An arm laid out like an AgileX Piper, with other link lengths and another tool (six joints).
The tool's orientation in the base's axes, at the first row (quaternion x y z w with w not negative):
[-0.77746, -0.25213, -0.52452, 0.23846]
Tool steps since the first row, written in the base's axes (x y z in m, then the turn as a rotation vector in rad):
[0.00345, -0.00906, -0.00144, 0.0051, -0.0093, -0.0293]
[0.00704, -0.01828, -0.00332, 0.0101, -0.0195, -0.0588]
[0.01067, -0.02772, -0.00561, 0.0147, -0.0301, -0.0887]
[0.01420, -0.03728, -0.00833, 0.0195, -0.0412, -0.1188]
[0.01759, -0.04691, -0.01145, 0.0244, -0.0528, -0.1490]
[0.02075, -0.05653, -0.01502, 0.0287, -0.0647, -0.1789]
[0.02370, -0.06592, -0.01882, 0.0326, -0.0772, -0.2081]
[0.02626, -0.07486, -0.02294, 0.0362, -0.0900, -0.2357]
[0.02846, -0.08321, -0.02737, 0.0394, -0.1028, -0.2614]
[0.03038, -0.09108, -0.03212, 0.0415, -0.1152, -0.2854]
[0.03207, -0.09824, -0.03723, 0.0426, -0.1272, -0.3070]
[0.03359, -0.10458, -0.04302, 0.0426, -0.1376, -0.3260]
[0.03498, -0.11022, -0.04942, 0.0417, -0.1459, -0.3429]
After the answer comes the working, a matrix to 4 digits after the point.
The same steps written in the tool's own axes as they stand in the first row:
[-0.00152, 0.00925, -0.00287, -0.0271, 0.0134, 0.0075]
[-0.00343, 0.01875, -0.00560, -0.0545, 0.0275, 0.0144]
[-0.00574, 0.02849, -0.00831, -0.0825, 0.0417, 0.0209]
[-0.00850, 0.03831, -0.01101, -0.1107, 0.0564, 0.0273]
[-0.01170, 0.04812, -0.01372, -0.1391, 0.0716, 0.0335]
[-0.01538, 0.05784, -0.01644, -0.1673, 0.0866, 0.0390]
[-0.01932, 0.06726, -0.01907, -0.1952, 0.1017, 0.0436]
[-0.02362, 0.07613, -0.02159, -0.2217, 0.1166, 0.0472]
[-0.02824, 0.08435, -0.02388, -0.2465, 0.1311, 0.0499]
[-0.03318, 0.09207, -0.02594, -0.2700, 0.1444, 0.0516]
[-0.03843, 0.09913, -0.02760, -0.2916, 0.1566, 0.0520]
[-0.04426, 0.10553, -0.02863, -0.3109, 0.1665, 0.0518]
[-0.05060, 0.11139, -0.02909, -0.3281, 0.1740, 0.0515]

The tool's axes in the first row as the columns of a matrix, in the base's axes (rounded; the answer above uses it unrounded):
[0.3226, 0.6422, 0.6953]
[0.1419, -0.7591, 0.6353]
[0.9358, -0.1063, -0.3360]

